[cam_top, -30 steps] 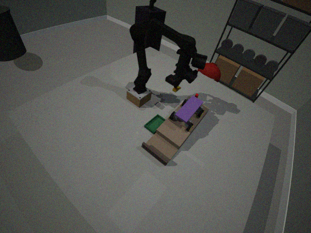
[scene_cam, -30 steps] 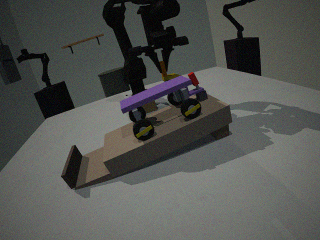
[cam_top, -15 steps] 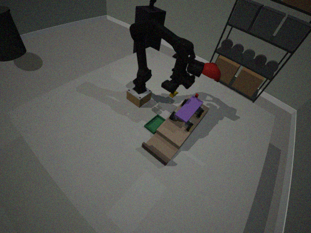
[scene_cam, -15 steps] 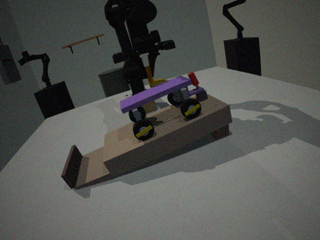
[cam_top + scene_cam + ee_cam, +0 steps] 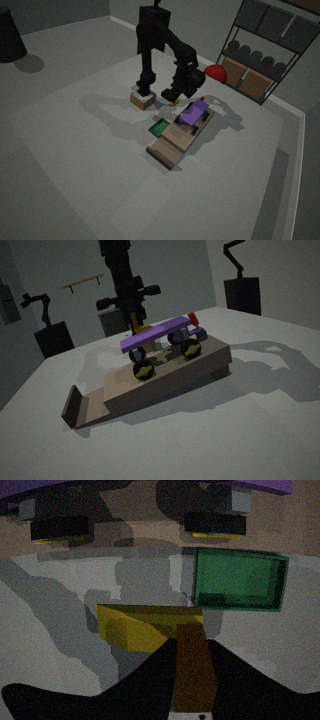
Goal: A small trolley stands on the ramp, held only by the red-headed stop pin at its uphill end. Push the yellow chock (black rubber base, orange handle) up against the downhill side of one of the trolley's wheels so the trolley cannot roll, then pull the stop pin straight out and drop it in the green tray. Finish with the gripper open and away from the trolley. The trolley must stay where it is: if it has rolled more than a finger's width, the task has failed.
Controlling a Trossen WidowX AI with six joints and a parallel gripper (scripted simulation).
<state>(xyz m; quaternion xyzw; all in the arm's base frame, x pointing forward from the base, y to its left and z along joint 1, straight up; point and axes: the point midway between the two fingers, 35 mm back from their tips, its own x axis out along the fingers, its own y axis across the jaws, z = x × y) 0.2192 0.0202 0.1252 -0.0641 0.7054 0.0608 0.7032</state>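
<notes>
My gripper tip is now 7 cm short of the red-headed stop pin, 17 cm to the right of it and 3 cm above it. From my gripper tip the other things lie so: trolley 11 cm ahead, 6 cm to the left, 5 cm below; brown ramp 11 cm ahead, 5 cm to the left, 11 cm below; yellow chock 2 cm to the left, 1 cm below.
</notes>
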